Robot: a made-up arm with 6 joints. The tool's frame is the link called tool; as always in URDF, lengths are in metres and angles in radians. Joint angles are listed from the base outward.
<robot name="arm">
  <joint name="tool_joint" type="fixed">
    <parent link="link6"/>
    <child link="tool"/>
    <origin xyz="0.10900 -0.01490 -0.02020" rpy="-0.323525 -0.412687 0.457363"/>
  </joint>
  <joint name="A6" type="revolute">
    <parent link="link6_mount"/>
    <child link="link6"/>
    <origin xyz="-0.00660 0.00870 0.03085" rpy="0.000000 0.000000 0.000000"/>
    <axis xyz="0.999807 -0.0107 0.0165"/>
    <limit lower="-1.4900" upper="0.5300"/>
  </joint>
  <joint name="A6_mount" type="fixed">
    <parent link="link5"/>
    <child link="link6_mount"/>
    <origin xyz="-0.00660 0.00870 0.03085" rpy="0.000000 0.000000 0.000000"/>
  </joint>
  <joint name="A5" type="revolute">
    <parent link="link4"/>
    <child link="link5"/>
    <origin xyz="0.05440 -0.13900 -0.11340" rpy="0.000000 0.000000 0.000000"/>
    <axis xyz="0 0 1"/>
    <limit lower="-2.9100" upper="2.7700"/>
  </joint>
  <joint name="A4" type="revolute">
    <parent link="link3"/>
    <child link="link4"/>
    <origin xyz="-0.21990 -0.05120 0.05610" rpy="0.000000 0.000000 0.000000"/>
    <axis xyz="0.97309 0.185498 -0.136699"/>
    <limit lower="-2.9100" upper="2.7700"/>
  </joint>
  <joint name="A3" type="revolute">
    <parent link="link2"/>
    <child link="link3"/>
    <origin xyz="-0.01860 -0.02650 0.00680" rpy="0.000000 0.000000 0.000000"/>
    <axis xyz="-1 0 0"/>
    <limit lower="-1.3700" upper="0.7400"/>
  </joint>
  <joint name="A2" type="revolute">
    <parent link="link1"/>
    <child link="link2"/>
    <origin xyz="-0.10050 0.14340 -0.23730" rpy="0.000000 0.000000 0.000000"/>
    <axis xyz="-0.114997 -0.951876 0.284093"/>
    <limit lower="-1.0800" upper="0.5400"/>
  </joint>
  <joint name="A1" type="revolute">
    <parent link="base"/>
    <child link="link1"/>
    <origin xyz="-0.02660 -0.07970 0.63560" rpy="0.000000 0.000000 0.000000"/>
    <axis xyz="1 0 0"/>
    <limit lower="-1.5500" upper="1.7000"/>
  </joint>
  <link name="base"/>
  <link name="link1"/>
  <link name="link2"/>
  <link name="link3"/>
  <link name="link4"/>
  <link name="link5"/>
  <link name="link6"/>
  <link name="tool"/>
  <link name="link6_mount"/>
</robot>
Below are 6 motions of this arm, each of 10 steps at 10 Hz.
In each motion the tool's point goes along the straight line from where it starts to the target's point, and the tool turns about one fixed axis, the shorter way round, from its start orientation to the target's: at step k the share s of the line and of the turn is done. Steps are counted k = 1, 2, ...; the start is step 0. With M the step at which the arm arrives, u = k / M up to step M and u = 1 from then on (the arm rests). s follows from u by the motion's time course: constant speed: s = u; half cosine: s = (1 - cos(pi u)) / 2; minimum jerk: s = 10 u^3 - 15 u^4 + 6 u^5.
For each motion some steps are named. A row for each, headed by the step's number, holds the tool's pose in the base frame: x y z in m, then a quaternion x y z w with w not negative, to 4 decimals.
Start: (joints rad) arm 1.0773 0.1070 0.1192 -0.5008 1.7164 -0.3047
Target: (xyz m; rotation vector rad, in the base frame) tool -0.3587 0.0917 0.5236 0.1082 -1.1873 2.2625
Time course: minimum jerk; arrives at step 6
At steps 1, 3, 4, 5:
1: -0.3137 0.1061 0.5328 -0.0038 -0.5395 0.7375 0.4063
3: -0.3354 0.0992 0.5284 0.0176 -0.4961 0.7940 0.3509
4: -0.3489 0.0948 0.5256 0.0310 -0.4668 0.8259 0.3148
5: -0.3570 0.0922 0.5239 0.0389 -0.4484 0.8437 0.2925

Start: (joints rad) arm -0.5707 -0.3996 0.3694 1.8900 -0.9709 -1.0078
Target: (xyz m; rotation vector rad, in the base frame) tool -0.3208 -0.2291 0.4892 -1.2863 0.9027 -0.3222
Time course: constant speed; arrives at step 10
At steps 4, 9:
4: -0.3694 -0.1617 0.3699 -0.2671 0.4720 -0.2129 0.8127
9: -0.3289 -0.2179 0.4693 -0.5287 0.4194 -0.1572 0.7211

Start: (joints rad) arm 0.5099 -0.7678 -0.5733 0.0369 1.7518 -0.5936
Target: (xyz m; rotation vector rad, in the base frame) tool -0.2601 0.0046 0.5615 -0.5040 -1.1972 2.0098
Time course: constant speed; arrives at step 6
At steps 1, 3, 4, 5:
1: -0.3123 0.0544 0.5534 0.2671 -0.5926 0.4986 0.5735
3: -0.2914 0.0345 0.5566 0.0841 -0.5661 0.6406 0.5120
4: -0.2810 0.0245 0.5583 -0.0099 -0.5403 0.6980 0.4698
5: -0.2705 0.0146 0.5599 -0.1037 -0.5067 0.7453 0.4208

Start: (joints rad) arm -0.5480 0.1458 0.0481 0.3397 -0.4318 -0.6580
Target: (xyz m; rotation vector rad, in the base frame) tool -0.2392 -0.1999 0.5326 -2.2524 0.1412 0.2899
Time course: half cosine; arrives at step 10
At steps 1, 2, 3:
1: -0.2241 -0.3220 0.4364 -0.5656 -0.0883 0.0664 0.8172
2: -0.2252 -0.3131 0.4434 -0.5970 -0.0782 0.0708 0.7953
3: -0.2269 -0.2993 0.4543 -0.6439 -0.0621 0.0775 0.7586

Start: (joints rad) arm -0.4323 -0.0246 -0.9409 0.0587 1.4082 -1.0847
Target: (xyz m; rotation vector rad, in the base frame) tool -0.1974 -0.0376 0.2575 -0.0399 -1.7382 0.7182
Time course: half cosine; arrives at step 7
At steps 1, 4, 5, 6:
1: -0.2848 -0.1474 0.3335 -0.2390 -0.6273 0.5344 0.5137
4: -0.2331 -0.0825 0.2886 -0.1097 -0.7080 0.4070 0.5666
5: -0.2147 -0.0593 0.2726 -0.0621 -0.7297 0.3571 0.5798
6: -0.2020 -0.0433 0.2615 -0.0290 -0.7424 0.3214 0.5871

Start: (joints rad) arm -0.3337 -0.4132 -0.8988 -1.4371 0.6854 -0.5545
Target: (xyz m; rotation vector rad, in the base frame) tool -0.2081 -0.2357 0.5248 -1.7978 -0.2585 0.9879
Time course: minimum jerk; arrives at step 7
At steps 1, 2, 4, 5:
1: -0.2266 -0.1726 0.4783 -0.5260 -0.0207 0.6077 0.5946
2: -0.2243 -0.1805 0.4841 -0.5570 -0.0318 0.5862 0.5874
4: -0.2151 -0.2119 0.5073 -0.6718 -0.0756 0.4909 0.5496
5: -0.2108 -0.2264 0.5179 -0.7187 -0.0951 0.4430 0.5274

